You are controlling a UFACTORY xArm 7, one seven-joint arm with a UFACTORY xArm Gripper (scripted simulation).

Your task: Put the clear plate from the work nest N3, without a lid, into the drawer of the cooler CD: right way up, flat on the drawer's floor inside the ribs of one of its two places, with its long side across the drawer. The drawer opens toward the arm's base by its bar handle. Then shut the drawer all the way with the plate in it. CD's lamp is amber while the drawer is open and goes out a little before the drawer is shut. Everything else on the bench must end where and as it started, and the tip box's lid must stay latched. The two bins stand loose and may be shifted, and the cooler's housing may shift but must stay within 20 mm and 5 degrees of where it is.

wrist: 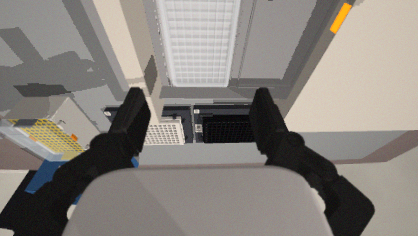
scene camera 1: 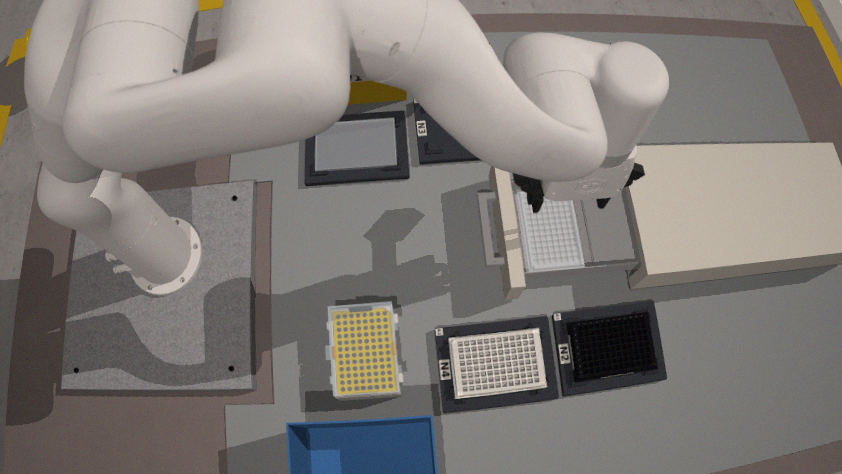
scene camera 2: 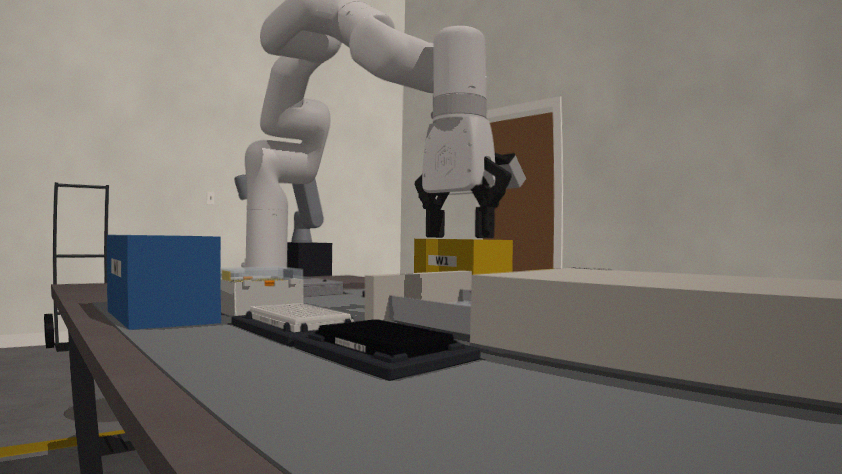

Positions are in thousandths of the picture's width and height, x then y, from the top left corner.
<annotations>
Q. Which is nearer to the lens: the cooler CD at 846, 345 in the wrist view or the black plate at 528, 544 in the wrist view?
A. The cooler CD.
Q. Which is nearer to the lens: the flat clear lid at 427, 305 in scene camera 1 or the white plate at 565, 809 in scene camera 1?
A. The white plate.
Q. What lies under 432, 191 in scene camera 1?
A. A yellow bin.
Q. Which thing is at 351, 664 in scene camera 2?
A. A white plate.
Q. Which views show the cooler CD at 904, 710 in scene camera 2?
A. The wrist view, scene camera 1 and scene camera 2: all of them.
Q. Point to a clear plate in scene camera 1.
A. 676, 514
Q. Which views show the black plate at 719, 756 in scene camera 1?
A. The wrist view, scene camera 1 and scene camera 2: all of them.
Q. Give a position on a blue bin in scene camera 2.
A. At 182, 594
</annotations>
